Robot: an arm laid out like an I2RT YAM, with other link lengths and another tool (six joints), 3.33 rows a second.
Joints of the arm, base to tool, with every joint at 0 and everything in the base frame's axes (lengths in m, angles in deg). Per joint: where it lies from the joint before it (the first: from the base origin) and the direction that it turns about. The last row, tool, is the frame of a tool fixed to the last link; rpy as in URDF.
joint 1: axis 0 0 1 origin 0 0 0.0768
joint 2: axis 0 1 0 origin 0.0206 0.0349 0.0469
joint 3: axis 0 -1 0 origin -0.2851 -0.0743 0
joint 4: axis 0 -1 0 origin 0.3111 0.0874 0.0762
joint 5: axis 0 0 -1 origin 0.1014 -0.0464 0.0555
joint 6: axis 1 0 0 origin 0.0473 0 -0.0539
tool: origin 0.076 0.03 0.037 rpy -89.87 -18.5 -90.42
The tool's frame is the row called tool.
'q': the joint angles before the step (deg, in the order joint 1, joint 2, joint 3, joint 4, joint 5, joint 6). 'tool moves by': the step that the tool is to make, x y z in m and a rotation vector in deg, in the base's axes. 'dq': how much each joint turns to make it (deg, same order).
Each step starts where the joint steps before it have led.
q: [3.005, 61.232, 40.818, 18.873, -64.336, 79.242]
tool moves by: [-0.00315, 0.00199, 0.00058, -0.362, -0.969, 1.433]
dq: [-0.021, 0.001, 0.000, -0.021, -1.442, -1.070]
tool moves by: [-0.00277, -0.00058, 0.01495, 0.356, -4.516, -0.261]
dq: [0.000, -0.002, 0.022, 4.762, 0.262, 0.283]
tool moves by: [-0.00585, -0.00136, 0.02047, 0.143, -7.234, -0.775]
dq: [-0.045, 0.002, -0.001, 6.560, 0.699, -0.743]
